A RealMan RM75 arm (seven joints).
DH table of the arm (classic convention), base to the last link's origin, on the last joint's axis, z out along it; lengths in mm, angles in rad. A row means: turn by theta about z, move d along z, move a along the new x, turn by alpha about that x. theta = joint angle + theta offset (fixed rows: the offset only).
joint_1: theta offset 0; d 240.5; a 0; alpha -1.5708
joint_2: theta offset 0; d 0; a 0; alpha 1.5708
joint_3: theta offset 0; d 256; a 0; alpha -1.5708
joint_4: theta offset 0; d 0; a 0; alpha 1.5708
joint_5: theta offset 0; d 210; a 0; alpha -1.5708
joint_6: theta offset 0; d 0; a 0; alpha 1.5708
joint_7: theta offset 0; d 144; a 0; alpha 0
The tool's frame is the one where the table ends.
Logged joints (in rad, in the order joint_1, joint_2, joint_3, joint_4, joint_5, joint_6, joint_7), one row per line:
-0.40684, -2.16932, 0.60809, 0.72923, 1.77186, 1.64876, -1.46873
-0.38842, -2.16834, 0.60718, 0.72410, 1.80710, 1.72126, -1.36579
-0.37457, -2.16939, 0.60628, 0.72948, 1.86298, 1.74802, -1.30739
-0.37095, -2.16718, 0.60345, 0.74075, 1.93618, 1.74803, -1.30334
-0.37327, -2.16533, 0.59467, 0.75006, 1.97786, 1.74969, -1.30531
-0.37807, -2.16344, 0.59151, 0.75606, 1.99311, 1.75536, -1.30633
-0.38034, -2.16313, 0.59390, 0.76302, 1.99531, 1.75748, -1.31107
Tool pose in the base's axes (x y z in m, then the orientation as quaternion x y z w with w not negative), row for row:
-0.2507, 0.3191, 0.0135, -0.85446, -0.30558, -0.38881, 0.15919
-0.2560, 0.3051, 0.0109, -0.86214, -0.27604, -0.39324, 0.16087
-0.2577, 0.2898, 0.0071, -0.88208, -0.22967, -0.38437, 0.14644
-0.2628, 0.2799, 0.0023, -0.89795, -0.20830, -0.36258, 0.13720
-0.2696, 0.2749, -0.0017, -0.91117, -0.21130, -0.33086, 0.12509
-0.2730, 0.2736, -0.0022, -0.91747, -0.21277, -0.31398, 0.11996
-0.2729, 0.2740, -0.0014, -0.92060, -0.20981, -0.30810, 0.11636
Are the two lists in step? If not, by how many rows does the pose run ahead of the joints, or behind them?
The pose runs 1 row behind the joints: the pose in row i belongs to the joints in row i - 1.
